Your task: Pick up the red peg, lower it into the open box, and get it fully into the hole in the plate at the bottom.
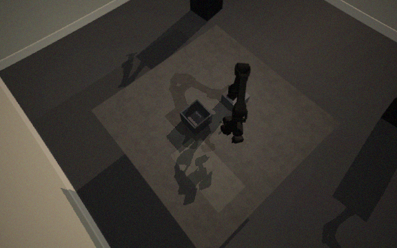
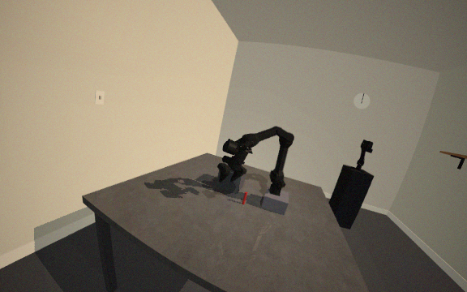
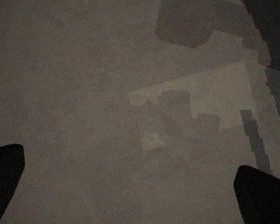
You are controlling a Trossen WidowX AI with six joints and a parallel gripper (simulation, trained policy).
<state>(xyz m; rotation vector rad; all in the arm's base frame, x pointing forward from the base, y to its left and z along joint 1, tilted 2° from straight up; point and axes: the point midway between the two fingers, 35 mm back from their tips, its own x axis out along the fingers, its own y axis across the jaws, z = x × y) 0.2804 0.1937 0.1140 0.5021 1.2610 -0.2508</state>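
Now: the red peg 120 mm behind my gripper tip, 90 mm to the right of it and 110 mm below it. Round my gripper tip: plate 20 mm ahead, 280 mm to the right, 110 mm below.
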